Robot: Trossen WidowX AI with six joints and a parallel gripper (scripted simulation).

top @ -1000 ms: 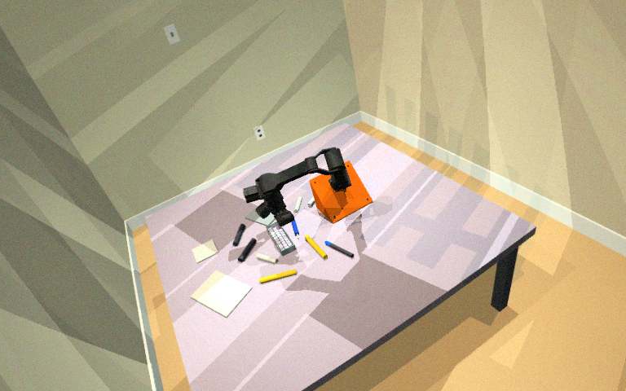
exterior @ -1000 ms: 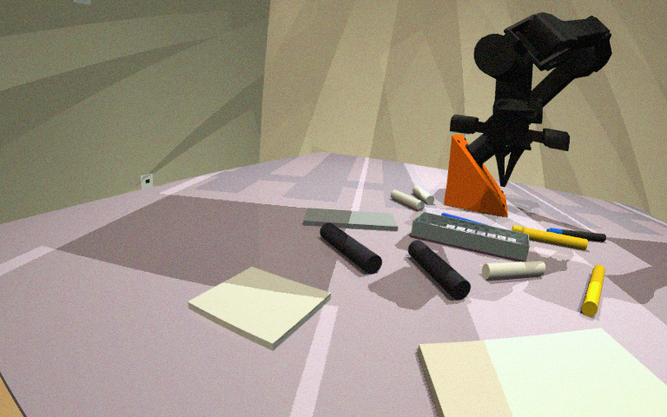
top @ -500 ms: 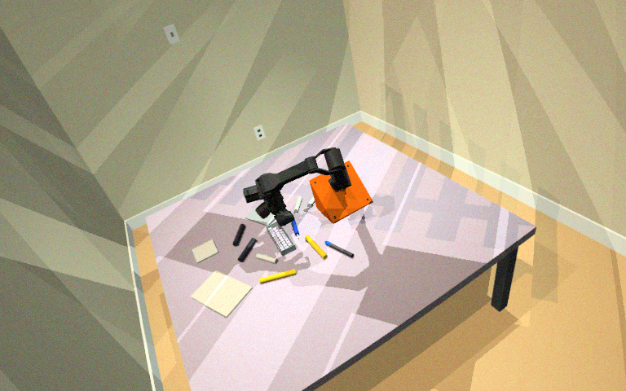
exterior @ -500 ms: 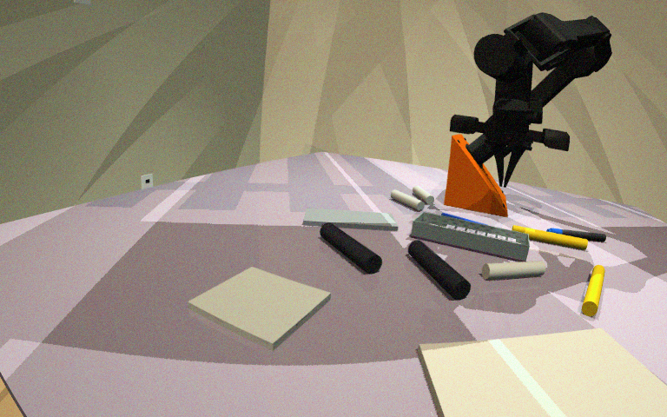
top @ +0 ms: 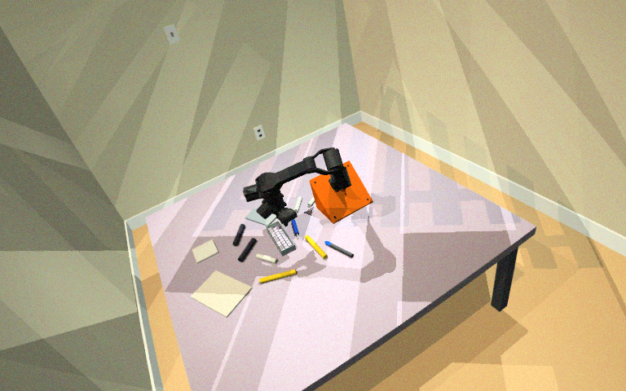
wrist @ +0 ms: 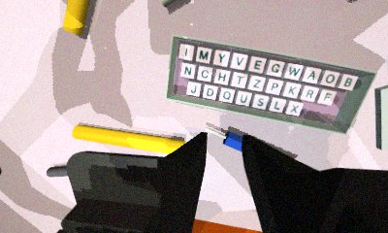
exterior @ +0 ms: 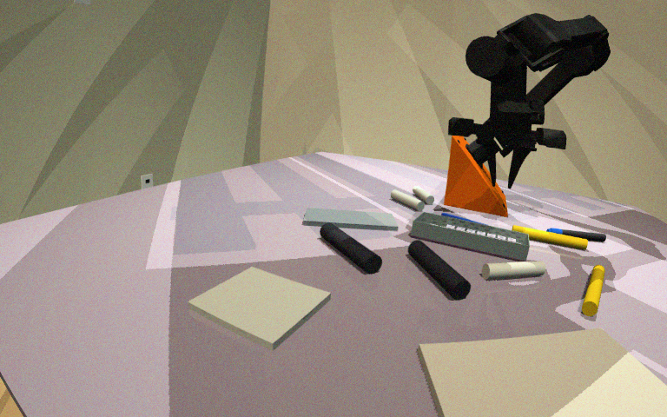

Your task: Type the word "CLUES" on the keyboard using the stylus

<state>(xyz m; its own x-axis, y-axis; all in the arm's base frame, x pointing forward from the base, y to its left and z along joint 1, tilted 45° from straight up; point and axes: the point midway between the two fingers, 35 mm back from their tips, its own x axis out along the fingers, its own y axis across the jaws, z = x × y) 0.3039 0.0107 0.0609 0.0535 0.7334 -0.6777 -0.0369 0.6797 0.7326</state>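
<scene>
Right now the short blue pen is 40 mm behind my gripper tip, 20 mm to the right of it and 80 mm below it. The rest, counted from my gripper tip: blue-capped black pen 110 mm behind, 160 mm to the left, 80 mm below; then grey-green slab 30 mm ahead, 240 mm to the right, 90 mm below; then tan sheet 340 mm ahead, 60 mm to the left, 90 mm below.
</scene>
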